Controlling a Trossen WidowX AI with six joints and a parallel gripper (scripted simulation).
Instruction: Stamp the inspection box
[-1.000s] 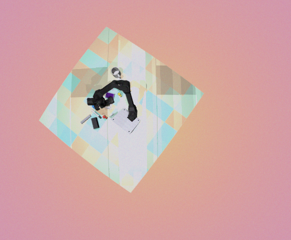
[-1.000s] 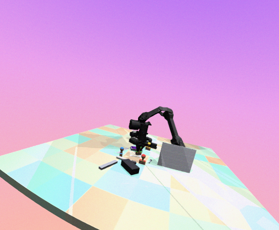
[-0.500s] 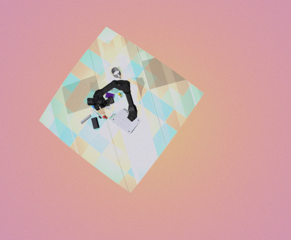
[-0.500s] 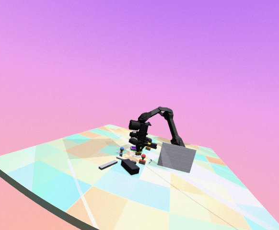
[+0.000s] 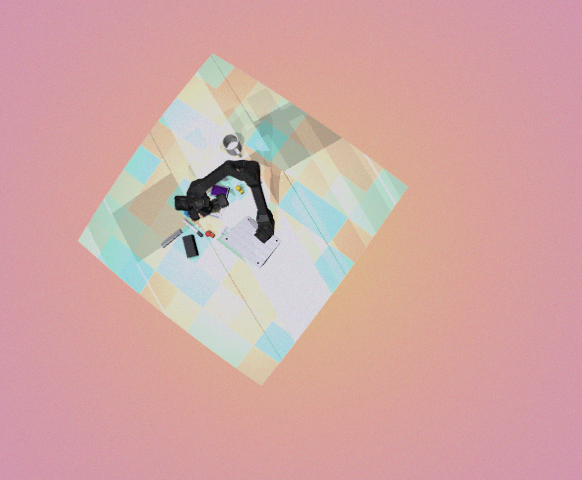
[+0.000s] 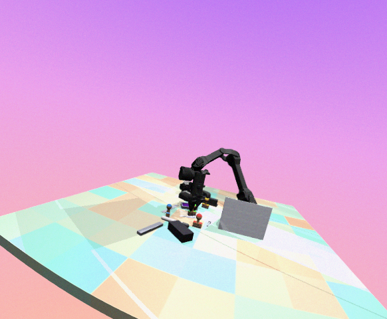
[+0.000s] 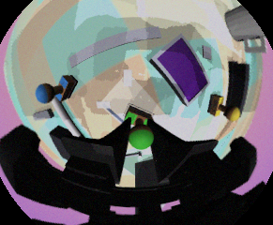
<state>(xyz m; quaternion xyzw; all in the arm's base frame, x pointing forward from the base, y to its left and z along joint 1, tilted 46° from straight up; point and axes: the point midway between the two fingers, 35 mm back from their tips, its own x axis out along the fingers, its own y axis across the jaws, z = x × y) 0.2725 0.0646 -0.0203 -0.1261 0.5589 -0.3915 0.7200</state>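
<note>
Right now the green-knobbed stamp is right at my gripper tip. Also, from my gripper tip: red-knobbed stamp: 110 mm to the left, 60 mm behind; then purple ink pad: 90 mm to the right, 50 mm ahead, 20 mm below; then white card: 30 mm below, 10 mm ahead.
</note>
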